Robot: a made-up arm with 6 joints. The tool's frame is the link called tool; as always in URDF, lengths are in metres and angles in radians. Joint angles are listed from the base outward.
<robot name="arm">
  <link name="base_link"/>
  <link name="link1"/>
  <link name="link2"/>
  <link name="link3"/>
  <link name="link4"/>
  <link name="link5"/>
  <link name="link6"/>
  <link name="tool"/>
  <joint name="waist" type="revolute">
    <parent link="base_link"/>
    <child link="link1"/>
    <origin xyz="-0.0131 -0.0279 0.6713"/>
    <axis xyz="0 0 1"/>
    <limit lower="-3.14" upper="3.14"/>
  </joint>
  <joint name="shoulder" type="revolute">
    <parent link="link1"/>
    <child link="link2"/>
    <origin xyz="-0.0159 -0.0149 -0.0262"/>
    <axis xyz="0 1 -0.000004"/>
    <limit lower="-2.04" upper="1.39"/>
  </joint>
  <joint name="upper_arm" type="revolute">
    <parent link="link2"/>
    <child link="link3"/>
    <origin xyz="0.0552 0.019 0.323"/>
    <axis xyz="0 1 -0.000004"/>
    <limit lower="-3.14" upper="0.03"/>
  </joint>
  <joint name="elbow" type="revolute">
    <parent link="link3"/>
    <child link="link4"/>
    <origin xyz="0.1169 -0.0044 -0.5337"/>
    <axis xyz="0 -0.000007 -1"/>
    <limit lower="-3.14" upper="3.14"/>
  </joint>
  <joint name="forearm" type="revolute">
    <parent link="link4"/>
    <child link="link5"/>
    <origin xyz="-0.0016 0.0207 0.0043"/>
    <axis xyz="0 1 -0.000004"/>
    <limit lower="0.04" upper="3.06"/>
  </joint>
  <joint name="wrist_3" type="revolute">
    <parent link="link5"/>
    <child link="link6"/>
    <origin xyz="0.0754 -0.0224 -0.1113"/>
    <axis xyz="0 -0.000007 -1"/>
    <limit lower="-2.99" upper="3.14"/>
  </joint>
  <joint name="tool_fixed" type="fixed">
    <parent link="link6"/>
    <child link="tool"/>
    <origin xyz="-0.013 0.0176 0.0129" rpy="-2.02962 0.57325 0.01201"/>
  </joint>
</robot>
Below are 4 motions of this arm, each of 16 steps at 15 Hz.
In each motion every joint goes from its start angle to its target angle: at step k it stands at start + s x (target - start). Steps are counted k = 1, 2, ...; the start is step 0. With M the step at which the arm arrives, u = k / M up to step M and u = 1 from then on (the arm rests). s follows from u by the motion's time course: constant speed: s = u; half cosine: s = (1 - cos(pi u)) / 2; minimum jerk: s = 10 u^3 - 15 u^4 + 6 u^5.
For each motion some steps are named. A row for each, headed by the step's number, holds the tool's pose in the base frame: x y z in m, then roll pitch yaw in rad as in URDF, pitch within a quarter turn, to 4 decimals.
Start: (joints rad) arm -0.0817 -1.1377 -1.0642 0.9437 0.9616 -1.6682
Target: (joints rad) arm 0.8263 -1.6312 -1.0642 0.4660 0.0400 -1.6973
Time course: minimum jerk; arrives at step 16
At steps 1, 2, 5, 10, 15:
1: 0.1697 -0.0133 1.2661 3.0833 -0.4657 1.5317
2: 0.1653 -0.0121 1.2682 3.0669 -0.4656 1.5395
5: 0.1100 -0.0058 1.2920 2.8674 -0.4734 1.6372
10: -0.0726 -0.1014 1.3311 2.1260 -0.5775 2.0788
15: -0.1273 -0.2096 1.3173 1.6997 -0.6344 2.3875

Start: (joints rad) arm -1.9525 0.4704 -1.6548 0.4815 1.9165 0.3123
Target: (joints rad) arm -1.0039 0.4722 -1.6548 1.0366 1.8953 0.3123
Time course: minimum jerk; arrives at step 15
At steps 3, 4, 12, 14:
3: -0.1703 -0.7222 0.7190 -0.9491 1.2844 -1.2626
4: -0.1252 -0.7324 0.7213 -0.8638 1.2633 -1.1344
12: 0.4379 -0.6092 0.7598 -0.2921 0.9255 -0.0244
14: 0.4696 -0.5852 0.7628 -0.2695 0.9011 0.0334

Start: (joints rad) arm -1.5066 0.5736 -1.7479 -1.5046 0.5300 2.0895
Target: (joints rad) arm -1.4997 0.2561 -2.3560 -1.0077 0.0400 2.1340
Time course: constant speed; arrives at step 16
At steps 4, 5, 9, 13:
4: 0.0907 -0.8787 0.9189 -1.2821 -0.5715 -2.5420
5: 0.0940 -0.8700 0.9641 -1.1928 -0.5716 -2.5650
9: 0.1037 -0.8079 1.1408 -0.8354 -0.5743 -2.6393
13: 0.1071 -0.7042 1.3020 -0.4761 -0.5892 -2.6945

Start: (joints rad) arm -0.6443 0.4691 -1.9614 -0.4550 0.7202 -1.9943
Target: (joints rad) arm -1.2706 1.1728 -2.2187 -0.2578 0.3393 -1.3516
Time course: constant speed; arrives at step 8
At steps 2, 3, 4, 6, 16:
2: 0.5829 -0.6730 0.8620 -3.0859 0.9692 0.4954
3: 0.5440 -0.7295 0.8068 -3.0558 0.8874 0.3983
4: 0.4976 -0.7808 0.7503 -3.0236 0.8066 0.2976
6: 0.3857 -0.8635 0.6345 -2.9526 0.6497 0.0842
16: 0.2551 -0.9145 0.5168 -2.8724 0.5020 -0.1467

